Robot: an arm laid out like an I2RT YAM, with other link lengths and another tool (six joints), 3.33 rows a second.
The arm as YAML. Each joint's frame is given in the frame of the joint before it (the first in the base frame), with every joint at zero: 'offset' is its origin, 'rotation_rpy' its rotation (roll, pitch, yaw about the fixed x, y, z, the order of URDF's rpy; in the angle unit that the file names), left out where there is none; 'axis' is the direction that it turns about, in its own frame. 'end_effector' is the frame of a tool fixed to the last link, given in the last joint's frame.
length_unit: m
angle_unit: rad
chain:
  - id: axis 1
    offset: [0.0, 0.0, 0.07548]
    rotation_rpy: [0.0, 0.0, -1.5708]
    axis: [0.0, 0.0, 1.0]
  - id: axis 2
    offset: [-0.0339, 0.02, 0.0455]
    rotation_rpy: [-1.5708, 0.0, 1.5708]
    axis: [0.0, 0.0, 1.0]
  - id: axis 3
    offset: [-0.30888, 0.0, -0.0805]
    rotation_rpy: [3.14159, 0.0, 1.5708]
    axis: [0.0, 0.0, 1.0]
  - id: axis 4
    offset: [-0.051, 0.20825, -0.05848]
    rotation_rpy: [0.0, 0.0, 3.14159]
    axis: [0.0, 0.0, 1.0]
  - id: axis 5
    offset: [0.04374, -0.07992, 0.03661]
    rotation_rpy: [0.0, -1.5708, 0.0]
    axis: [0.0, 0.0, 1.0]
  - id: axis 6
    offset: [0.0, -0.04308, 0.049]
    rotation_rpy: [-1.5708, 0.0, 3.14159]
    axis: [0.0, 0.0, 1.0]
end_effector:
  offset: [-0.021, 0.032, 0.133]
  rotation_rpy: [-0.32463, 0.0, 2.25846]
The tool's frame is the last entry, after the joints.
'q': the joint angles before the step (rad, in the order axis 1, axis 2, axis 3, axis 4, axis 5, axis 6). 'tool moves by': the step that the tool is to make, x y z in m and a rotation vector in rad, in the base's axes. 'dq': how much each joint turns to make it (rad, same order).
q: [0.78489 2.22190 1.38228 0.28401 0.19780 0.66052]
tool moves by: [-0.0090 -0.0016 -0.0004 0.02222 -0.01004 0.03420]
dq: [-0.00120 -0.02391 -0.07721 0.07808 -0.03477 -0.01108]
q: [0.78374 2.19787 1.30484 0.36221 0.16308 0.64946]
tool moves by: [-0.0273 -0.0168 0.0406 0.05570 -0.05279 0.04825]
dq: [-0.00069 -0.15676 -0.16760 0.09057 -0.04419 -0.02133]
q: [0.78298 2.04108 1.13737 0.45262 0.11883 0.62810]
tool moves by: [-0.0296 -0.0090 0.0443 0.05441 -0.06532 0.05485]
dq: [0.01638 -0.15064 -0.11564 0.05197 -0.03206 -0.02290]
